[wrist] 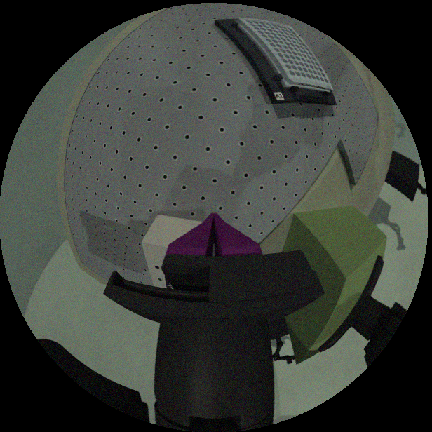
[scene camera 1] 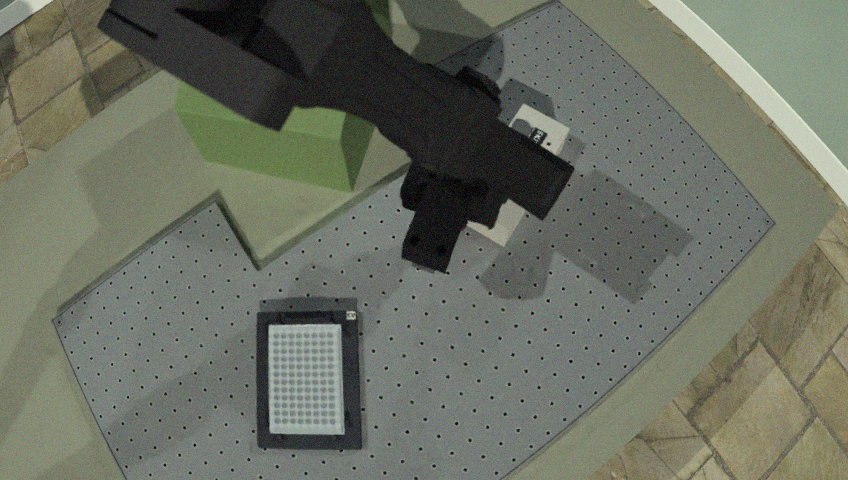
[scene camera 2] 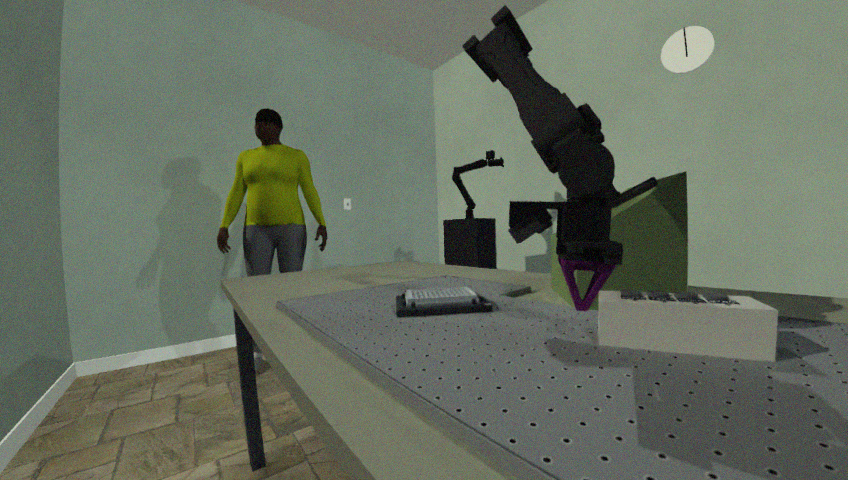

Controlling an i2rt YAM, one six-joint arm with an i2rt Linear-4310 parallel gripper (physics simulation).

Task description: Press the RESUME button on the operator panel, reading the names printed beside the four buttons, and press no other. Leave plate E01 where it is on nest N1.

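Frame: origin at the arm's base, x back, y right, z up, level; centimetres.
Seen in the pictures: gripper, fingertip midpoint: [scene camera 2: 581, 310].
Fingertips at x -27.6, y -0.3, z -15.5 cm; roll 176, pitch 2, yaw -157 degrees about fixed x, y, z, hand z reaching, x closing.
Observation:
A point is followed by its place in that frame.
The white operator panel [scene camera 1: 556, 127] @[x -29.6, y -18.9, z -12.5 cm] [scene camera 2: 687, 330] @[x -32.3, y -12.4, z -15.2 cm] [wrist: 175, 225] is largely hidden under the arm in scene camera 1. There one round grey button [scene camera 1: 522, 125] @[x -26.3, y -15.7, z -12.2 cm] shows beside a partly hidden black label that I cannot read. In scene camera 2 the labels on top are too oblique to read. My gripper [scene camera 2: 583, 308] @[x -27.6, y -0.3, z -15.5 cm] [wrist: 213, 217] is shut and empty, with magenta fingers pointing down. In scene camera 2 its tips appear left of the panel's left end, slightly below its top edge. Plate E01 [scene camera 1: 305, 380] @[x -28.6, y 24.2, z -15.6 cm] [scene camera 2: 441, 293] @[x -28.9, y 23.4, z -15.2 cm] [wrist: 292, 55] lies on the dark nest [scene camera 1: 352, 380] @[x -32.2, y 20.4, z -16.6 cm] [scene camera 2: 410, 309] @[x -36.6, y 24.1, z -16.6 cm] [wrist: 257, 70].
A green angular block [scene camera 1: 267, 139] @[x -6.3, y 8.0, z -9.1 cm] [scene camera 2: 654, 237] @[x -8.3, y -8.6, z -6.0 cm] [wrist: 345, 235] stands behind and beside the arm. The perforated grey board [scene camera 1: 452, 368] @[x -39.3, y 11.5, z -17.8 cm] [scene camera 2: 476, 368] @[x -47.0, y 5.4, z -17.8 cm] [wrist: 150, 95] lies on the table [scene camera 2: 351, 434] @[x -60.2, y 8.5, z -19.1 cm] under the panel and nest. A person [scene camera 2: 273, 190] stands beyond the table.

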